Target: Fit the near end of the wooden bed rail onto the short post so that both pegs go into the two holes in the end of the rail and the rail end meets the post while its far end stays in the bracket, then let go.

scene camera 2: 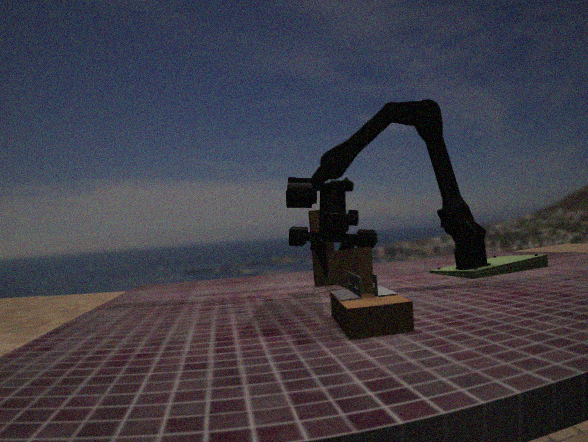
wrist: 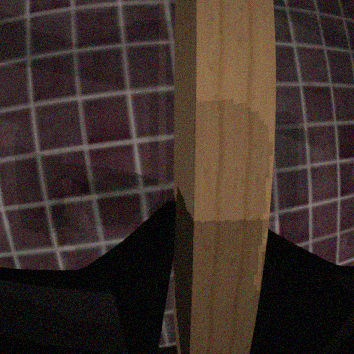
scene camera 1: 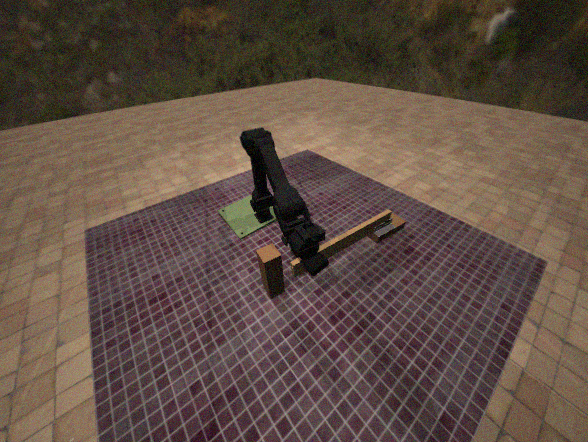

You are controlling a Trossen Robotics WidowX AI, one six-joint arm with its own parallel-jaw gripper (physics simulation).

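Pixels of known places: gripper, fingertip midpoint: (wrist: 194, 209); arm's base, link origin: (scene camera 2: 473, 267) (scene camera 1: 263, 216).
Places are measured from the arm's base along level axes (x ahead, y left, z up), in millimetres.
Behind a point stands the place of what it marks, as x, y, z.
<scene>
The wooden bed rail (scene camera 1: 350, 240) {338, 182, 43} (scene camera 2: 352, 264) {338, 337, 60} (wrist: 232, 160) {327, 41, 68} is held on edge above the mat. My gripper (scene camera 1: 311, 257) {331, 17, 15} (scene camera 2: 332, 245) (wrist: 194, 209) {331, 17, 15} is shut on it close to its near end, one finger on each side. The short post (scene camera 1: 273, 275) {356, -128, 95} (scene camera 2: 319, 270) {346, -98, 22} stands upright. In scene camera 1 the rail's near end is apart from the post, with a small gap between them. The rail's far end is at the metal bracket (scene camera 1: 386, 230) (scene camera 2: 353, 283); how deep it sits there cannot be told. The pegs and the holes in the rail end do not show.
The bracket is on a low wooden block (scene camera 1: 398, 225) {365, 418, 19} (scene camera 2: 375, 318) {336, 461, 5}. The arm's base stands on a green plate (scene camera 1: 240, 220) {-32, -97, -2} (scene camera 2: 520, 262) {-93, 61, 3}, to the side of the rail. Purple gridded mat (scene camera 1: 300, 360) {543, -160, -16} (scene camera 2: 200, 360) {530, 500, -16} lies under the post and block.
</scene>
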